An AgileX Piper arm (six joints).
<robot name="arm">
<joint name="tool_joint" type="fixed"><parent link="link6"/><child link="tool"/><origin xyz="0 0 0" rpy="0 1.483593 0"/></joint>
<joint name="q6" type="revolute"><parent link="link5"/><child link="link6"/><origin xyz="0.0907 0 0.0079" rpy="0 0 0"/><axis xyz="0.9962 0 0.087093"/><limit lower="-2.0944" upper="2.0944"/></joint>
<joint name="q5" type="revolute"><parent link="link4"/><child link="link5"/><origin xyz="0 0 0" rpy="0 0 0"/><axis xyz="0 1 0"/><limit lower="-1.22" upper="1.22"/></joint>
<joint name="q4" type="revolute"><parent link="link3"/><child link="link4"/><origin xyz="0.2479 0 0.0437" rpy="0 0 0"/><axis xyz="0.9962 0 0.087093"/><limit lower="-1.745" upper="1.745"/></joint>
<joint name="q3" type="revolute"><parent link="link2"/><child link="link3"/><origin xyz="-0.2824 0 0.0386" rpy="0 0 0"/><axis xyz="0 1 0"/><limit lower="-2.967" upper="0"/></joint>
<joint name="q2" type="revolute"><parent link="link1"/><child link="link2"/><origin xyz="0 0 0" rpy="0 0 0"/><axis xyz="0 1 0"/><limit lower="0" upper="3.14"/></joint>
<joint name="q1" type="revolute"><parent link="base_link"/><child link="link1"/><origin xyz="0 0 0.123" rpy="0 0 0"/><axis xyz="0 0 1"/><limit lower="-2.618" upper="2.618"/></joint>
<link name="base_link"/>
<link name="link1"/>
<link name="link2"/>
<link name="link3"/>
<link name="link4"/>
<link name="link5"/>
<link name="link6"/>
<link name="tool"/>
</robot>
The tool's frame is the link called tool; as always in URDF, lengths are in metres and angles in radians.
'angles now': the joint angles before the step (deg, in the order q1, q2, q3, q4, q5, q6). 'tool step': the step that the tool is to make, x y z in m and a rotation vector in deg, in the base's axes. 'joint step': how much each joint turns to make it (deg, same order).
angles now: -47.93 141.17 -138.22 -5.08 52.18 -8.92
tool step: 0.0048 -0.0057 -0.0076 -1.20 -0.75 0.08
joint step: 0.00 2.39 -2.68 -0.25 -1.11 0.01
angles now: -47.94 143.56 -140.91 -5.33 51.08 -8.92
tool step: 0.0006 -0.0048 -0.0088 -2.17 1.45 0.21
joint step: 0.00 1.11 0.04 -2.45 -1.80 -0.11
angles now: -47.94 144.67 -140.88 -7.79 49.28 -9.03
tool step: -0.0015 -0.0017 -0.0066 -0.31 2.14 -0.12
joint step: 0.00 0.61 0.06 -1.81 0.53 0.01
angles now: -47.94 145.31 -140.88 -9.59 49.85 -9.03
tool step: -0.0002 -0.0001 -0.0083 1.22 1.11 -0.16
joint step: -0.01 0.75 0.01 -0.01 0.91 0.00
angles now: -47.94 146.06 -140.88 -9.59 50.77 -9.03
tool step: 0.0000 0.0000 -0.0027 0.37 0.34 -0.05
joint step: 0.01 0.24 0.01 -0.02 0.25 0.02
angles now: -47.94 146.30 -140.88 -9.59 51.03 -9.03
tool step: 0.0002 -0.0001 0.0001 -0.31 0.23 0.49
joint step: 0.01 0.01 0.00 -0.01 -0.16 -0.59
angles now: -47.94 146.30 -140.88 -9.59 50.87 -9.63
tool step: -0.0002 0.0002 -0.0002 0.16 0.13 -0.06
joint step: 0.00 -0.01 0.02 -0.01 0.21 0.04
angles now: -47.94 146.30 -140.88 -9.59 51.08 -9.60
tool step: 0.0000 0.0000 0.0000 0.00 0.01 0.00
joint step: 0.00 0.00 -0.01 -0.01 0.01 0.00
